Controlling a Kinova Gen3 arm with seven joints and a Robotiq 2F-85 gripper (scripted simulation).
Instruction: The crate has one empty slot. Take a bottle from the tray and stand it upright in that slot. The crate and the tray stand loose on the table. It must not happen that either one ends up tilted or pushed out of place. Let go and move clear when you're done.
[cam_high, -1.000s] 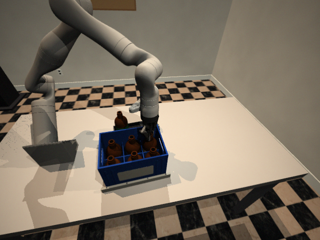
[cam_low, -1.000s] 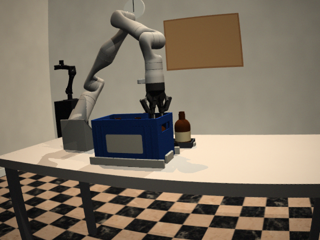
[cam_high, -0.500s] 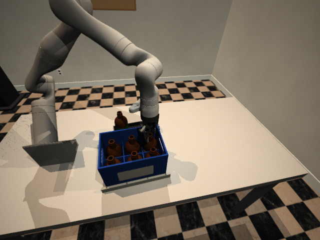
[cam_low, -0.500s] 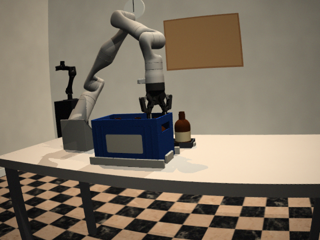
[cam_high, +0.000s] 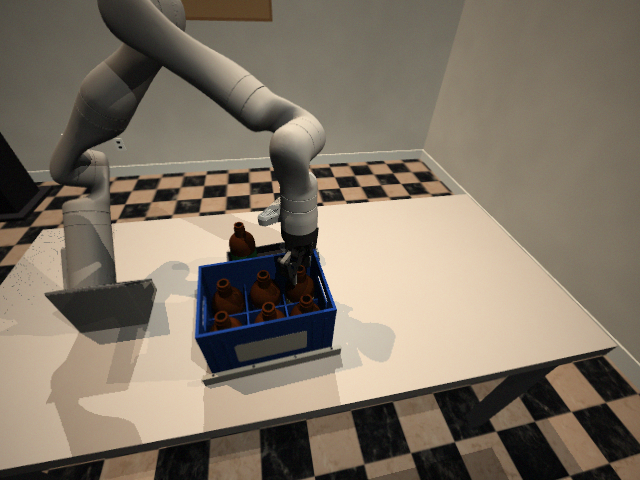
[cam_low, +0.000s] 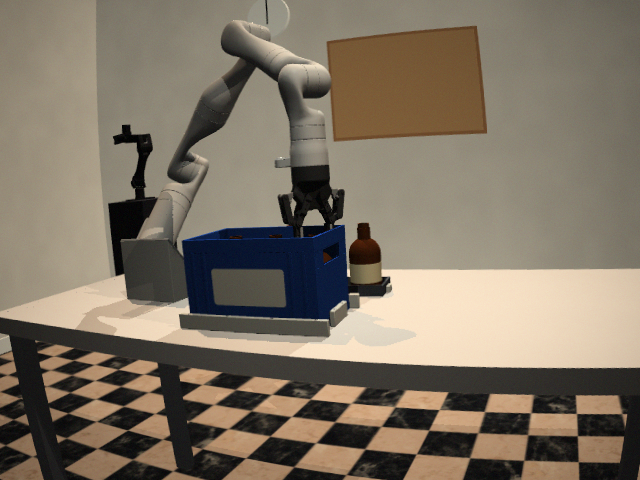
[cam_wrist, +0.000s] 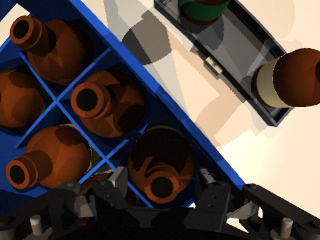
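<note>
My gripper is now 80 mm past the crate, 70 mm above it and 50 mm to the left of it. From my hand the other things lie so: dark tray 190 mm to the left, 150 mm below, 60 mm behind.
</note>
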